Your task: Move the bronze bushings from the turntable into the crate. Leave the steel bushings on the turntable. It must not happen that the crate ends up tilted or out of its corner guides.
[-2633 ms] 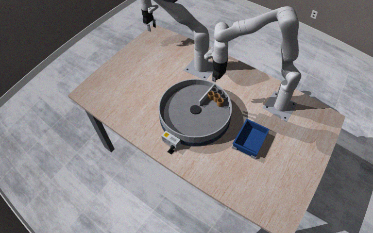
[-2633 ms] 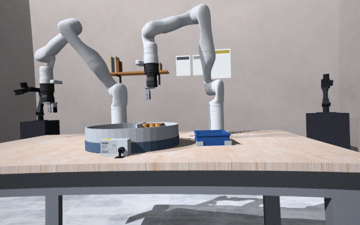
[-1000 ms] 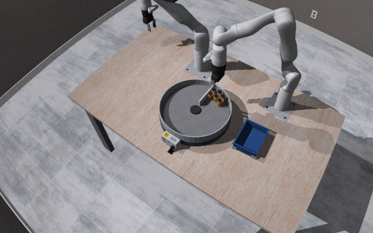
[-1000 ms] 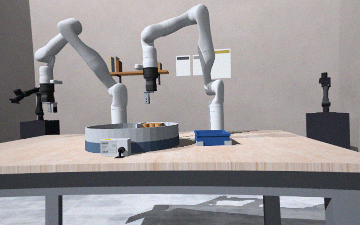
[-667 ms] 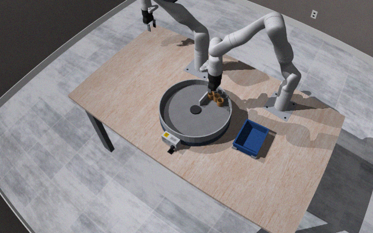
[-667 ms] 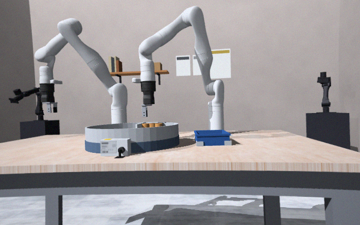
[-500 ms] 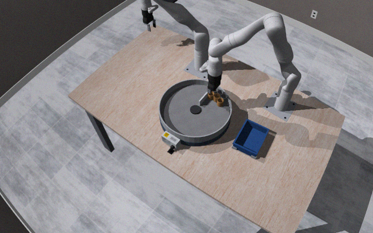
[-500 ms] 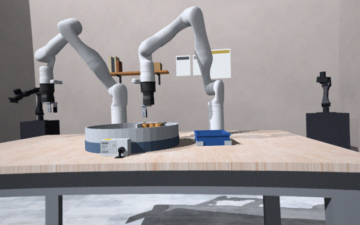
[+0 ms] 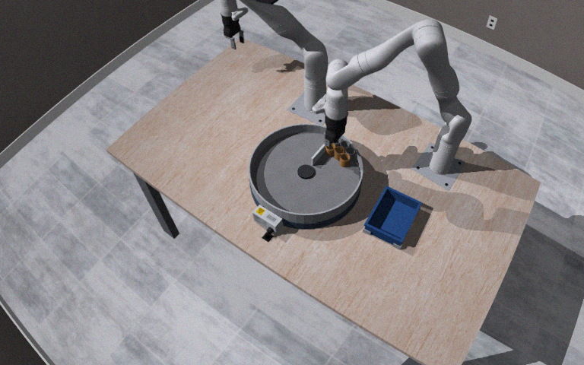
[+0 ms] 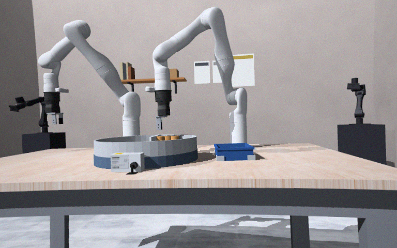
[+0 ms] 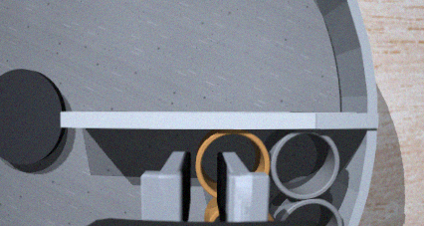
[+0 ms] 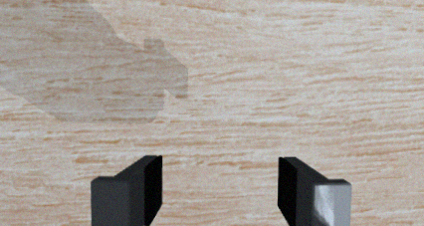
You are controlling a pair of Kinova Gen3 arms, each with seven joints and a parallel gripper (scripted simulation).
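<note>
The turntable is 11 cm ahead of my left hand, 9 cm below it and 3 cm to the right of it. Round my left hand: blue crate 33 cm to the left, 12 cm below, 9 cm ahead.
</note>
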